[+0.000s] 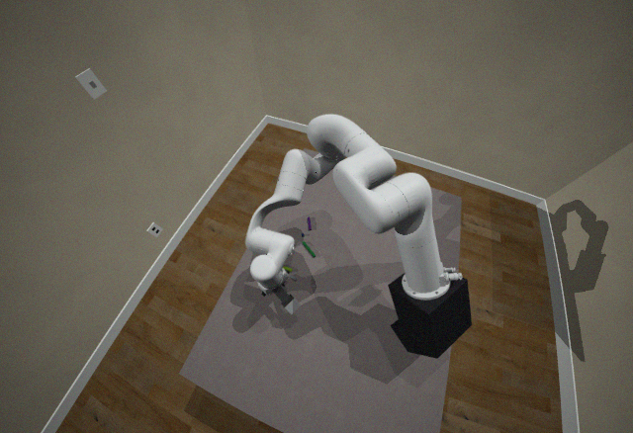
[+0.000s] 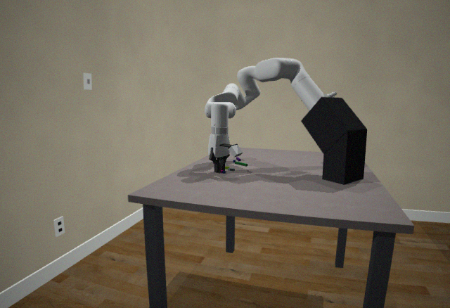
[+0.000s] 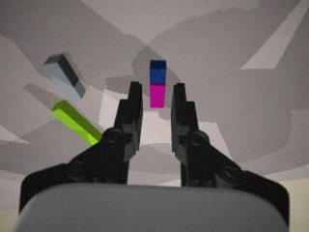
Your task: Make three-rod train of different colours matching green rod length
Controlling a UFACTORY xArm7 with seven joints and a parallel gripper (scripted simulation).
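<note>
Right now my hand is 10 mm past the magenta rod, 10 mm to the right of it and 20 mm above it. From my hand the other things lie so: grey rod 50 mm behind, 40 mm to the right, 20 mm below; then green rod 100 mm behind, 160 mm to the right, 20 mm below; then lime rod 20 mm behind, 70 mm to the right, 20 mm below.
</note>
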